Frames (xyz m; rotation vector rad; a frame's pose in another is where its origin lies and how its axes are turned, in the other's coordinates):
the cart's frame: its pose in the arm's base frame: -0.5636 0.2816 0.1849 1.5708 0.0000 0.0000
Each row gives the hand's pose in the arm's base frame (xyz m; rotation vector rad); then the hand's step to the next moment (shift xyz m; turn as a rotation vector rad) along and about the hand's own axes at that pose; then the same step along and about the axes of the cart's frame.
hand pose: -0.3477 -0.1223 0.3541 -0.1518 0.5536 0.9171
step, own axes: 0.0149 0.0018 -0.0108 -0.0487 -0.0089 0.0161
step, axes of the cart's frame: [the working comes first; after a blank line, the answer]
step, axes of the arm's base frame: 0.0015 0.0079 -0.0167 -0.0101 -0.0343 0.0378

0.0015 -0.0167 -0.0079 -0.0101 0.0378 0.0343
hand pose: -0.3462 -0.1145 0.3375 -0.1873 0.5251 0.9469
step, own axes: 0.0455 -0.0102 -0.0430 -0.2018 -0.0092 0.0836
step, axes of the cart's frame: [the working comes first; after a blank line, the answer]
step, axes of the arm's base frame: 0.0148 0.0108 -0.0607 -0.0586 -0.1198 0.1733

0.0148 -0.0607 -0.0108 -0.0586 0.1733 0.1198
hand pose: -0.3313 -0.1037 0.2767 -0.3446 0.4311 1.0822
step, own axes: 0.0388 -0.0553 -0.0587 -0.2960 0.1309 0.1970
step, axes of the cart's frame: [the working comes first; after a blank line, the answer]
step, axes of the arm's base frame: 0.0555 -0.0217 -0.0668 -0.2035 -0.0784 0.3099

0.0555 -0.0668 0.0217 -0.2035 0.3099 0.0784
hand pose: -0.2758 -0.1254 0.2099 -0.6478 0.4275 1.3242
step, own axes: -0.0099 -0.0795 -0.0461 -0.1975 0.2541 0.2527
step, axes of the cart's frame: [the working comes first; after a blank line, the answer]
step, axes of the arm's base frame: 0.0788 -0.0463 -0.0134 -0.3073 0.0454 0.2664

0.0788 -0.0134 0.0463 -0.3073 0.2664 -0.0454
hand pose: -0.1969 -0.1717 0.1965 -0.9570 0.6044 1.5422
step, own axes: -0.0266 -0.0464 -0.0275 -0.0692 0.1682 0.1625
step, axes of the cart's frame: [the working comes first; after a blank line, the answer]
step, axes of the arm's base frame: 0.0517 -0.0275 0.0137 -0.2023 0.0599 0.1223

0.0517 0.0137 0.0275 -0.2023 0.1223 -0.0599
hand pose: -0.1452 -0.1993 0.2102 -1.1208 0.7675 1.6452
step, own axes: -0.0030 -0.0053 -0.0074 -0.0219 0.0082 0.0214
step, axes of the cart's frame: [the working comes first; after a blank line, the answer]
step, axes of the arm's base frame: 0.0077 -0.0057 0.0001 -0.0121 0.0079 0.0282

0.0077 0.0001 0.0057 -0.0121 0.0282 -0.0079
